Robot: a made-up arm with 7 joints.
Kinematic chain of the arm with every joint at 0, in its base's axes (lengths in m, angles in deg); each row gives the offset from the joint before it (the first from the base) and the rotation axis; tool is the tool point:
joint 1: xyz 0 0.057 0 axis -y
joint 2: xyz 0 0.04 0 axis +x
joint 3: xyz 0 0 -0.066 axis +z
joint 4: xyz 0 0 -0.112 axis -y
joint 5: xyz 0 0 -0.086 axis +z
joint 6: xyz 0 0 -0.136 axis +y
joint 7: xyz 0 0 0 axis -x
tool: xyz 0 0 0
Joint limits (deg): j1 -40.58..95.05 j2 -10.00..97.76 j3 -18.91..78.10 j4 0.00..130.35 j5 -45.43..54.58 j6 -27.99..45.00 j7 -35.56..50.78
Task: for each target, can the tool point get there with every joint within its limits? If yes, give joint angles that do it. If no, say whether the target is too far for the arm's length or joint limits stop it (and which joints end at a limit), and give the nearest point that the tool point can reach.
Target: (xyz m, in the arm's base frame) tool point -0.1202 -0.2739 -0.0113
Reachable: no: joint limits stop it (at a limit: joint 1, joint 2, joint 3, joint 4) | nearest point 0.0100 0.0371 0.1616 | short by 0.379 m
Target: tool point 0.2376 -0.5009 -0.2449
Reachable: no: too far | nearest point 0.2293 -0.0145 -0.2364 | short by 0.487 m
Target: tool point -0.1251 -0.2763 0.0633
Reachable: no: joint limits stop it (at a limit: joint 1, joint 2, joint 3, joint 4) | nearest point 0.0100 0.0371 0.1616 | short by 0.355 m
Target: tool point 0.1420 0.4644 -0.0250
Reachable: yes | joints 60.58 61.86 48.05 18.87 -26.29 -17.14 -14.41
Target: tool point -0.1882 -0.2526 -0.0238
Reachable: no: joint limits stop it (at a limit: joint 1, joint 2, joint 3, joint 4) | nearest point -0.1711 0.1086 0.0199 | short by 0.364 m
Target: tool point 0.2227 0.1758 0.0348
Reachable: yes | joints 29.25 40.05 2.67 107.63 36.35 20.80 42.39
